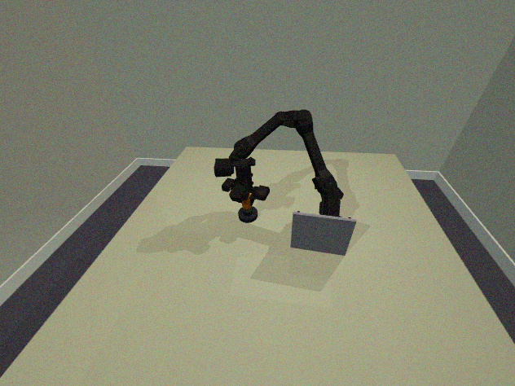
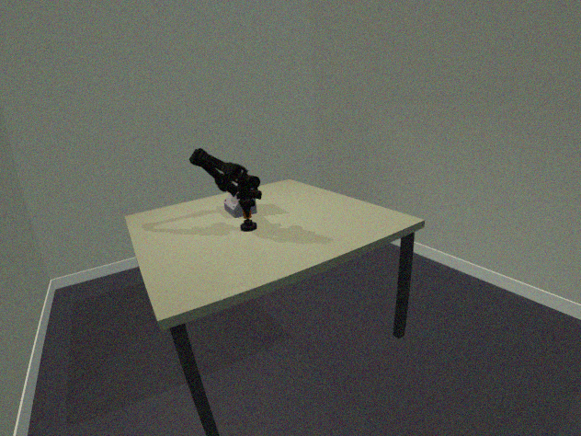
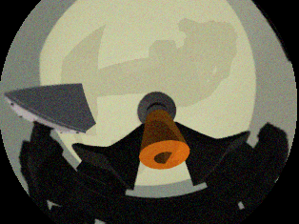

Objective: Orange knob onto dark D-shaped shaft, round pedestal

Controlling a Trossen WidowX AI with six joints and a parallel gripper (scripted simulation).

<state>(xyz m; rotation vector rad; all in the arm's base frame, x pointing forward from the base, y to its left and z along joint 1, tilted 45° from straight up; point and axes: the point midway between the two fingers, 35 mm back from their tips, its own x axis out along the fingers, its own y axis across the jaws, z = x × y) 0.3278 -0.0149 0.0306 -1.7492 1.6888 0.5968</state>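
Right now the orange knob is 2 cm above my gripper tip. The rest, counted from my gripper tip: round pedestal (4 cm below).
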